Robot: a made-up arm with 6 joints. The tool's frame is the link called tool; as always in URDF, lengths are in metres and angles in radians. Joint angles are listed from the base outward.
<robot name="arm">
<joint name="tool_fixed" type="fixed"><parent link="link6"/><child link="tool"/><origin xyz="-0.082 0.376 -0.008" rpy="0 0 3.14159"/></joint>
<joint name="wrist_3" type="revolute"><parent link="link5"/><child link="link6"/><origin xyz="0.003 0.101 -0.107" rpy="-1.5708 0 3.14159"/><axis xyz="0 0 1"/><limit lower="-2.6" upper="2.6"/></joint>
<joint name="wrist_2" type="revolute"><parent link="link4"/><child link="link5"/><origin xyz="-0.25 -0.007 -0.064" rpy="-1.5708 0 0"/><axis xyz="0 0 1"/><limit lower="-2.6" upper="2.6"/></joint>
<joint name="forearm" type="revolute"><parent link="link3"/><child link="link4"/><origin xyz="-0.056 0.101 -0.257" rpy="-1.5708 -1.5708 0"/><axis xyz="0 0 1"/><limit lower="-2.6" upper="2.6"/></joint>
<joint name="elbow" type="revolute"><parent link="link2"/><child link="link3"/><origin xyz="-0.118 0.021 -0.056" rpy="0 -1.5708 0"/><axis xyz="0 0 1"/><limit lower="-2.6" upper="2.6"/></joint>
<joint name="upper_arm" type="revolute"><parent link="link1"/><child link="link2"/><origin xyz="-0.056 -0.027 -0.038" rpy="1.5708 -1.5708 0"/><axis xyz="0 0 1"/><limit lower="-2.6" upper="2.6"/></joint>
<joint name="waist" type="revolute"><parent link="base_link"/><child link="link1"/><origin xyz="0 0 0.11" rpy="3.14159 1.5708 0"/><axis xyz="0 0 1"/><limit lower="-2.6" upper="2.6"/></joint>
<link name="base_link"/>
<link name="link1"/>
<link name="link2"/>
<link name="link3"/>
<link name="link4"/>
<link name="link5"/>
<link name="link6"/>
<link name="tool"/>
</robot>
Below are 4 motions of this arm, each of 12 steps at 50 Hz.
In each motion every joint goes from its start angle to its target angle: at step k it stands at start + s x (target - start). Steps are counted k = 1, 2, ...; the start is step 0. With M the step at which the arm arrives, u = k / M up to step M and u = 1 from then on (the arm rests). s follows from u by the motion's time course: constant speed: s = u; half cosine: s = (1 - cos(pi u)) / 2; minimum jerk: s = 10 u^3 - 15 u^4 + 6 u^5.
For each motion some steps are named. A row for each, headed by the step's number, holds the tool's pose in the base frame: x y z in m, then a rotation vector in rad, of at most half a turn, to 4 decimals.
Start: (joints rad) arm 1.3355 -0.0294 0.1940 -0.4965 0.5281 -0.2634
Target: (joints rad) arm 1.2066 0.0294 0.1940 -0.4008 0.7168 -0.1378
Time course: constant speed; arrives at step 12
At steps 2, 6, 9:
2: -0.6083 -0.1451 0.4497 -0.9694 0.0983 -0.9224
6: -0.5937 -0.1612 0.4616 -0.9249 0.2260 -0.8954
9: -0.5828 -0.1747 0.4685 -0.8886 0.3203 -0.8723

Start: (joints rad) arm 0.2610 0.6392 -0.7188 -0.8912 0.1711 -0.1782
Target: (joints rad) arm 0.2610 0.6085 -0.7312 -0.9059 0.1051 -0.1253
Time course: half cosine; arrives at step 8
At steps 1, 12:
1: -0.4639 -0.0649 0.6741 -1.1374 0.2266 -0.8938
12: -0.4596 -0.0786 0.6605 -1.1429 0.1561 -0.8287

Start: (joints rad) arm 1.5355 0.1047 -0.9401 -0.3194 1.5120 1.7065
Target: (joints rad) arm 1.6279 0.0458 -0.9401 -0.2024 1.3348 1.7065
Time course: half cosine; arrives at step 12
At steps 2, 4, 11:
2: -0.4330 -0.1323 0.3679 -0.6978 1.2837 -0.5029
4: -0.4213 -0.1272 0.3781 -0.7372 1.3102 -0.4968
11: -0.3722 -0.1032 0.4120 -0.8915 1.4194 -0.4714

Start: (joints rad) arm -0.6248 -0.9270 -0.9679 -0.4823 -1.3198 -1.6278
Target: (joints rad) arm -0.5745 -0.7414 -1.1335 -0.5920 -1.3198 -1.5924
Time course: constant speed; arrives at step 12
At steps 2, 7, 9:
2: -0.1612 -0.1139 -0.3857 0.8278 -2.4557 -1.6852
7: -0.2067 -0.1401 -0.3632 0.6938 -2.4663 -1.6241
9: -0.2240 -0.1508 -0.3528 0.6422 -2.4706 -1.5964

